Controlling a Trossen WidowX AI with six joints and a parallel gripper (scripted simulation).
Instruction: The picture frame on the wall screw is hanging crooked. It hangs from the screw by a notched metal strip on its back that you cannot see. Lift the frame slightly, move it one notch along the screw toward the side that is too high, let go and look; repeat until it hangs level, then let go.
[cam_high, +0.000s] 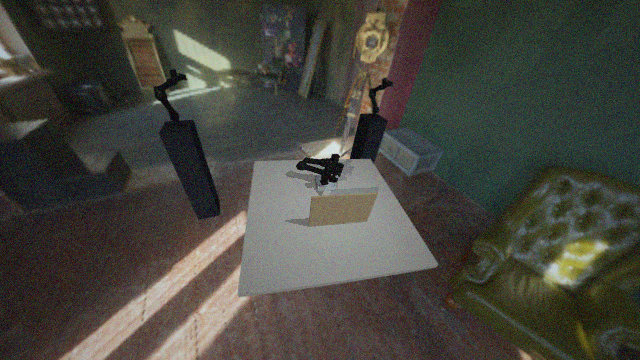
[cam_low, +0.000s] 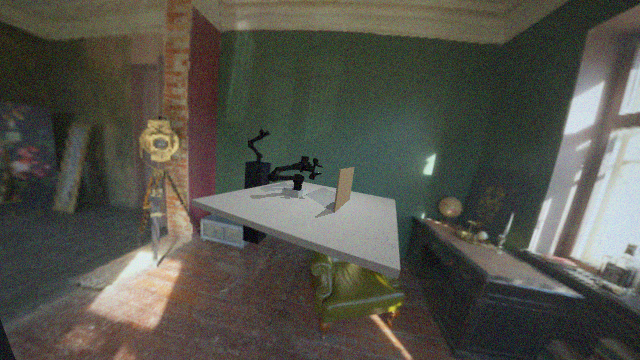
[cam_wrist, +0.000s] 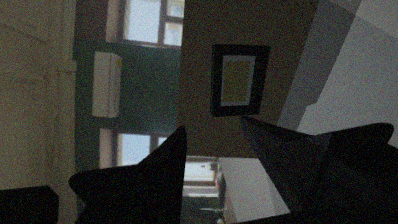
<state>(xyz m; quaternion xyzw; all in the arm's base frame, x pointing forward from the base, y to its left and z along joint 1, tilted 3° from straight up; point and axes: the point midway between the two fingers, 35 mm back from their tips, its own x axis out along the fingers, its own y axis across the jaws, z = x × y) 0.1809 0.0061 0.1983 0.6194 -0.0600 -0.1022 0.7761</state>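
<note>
Right now my gripper tip is 19 cm short of the picture frame, 9 cm above it and 6 cm to the left of it. The rest, counted from my gripper tip: tan wall panel 21 cm ahead, 10 cm below, 5 cm to the right.
</note>
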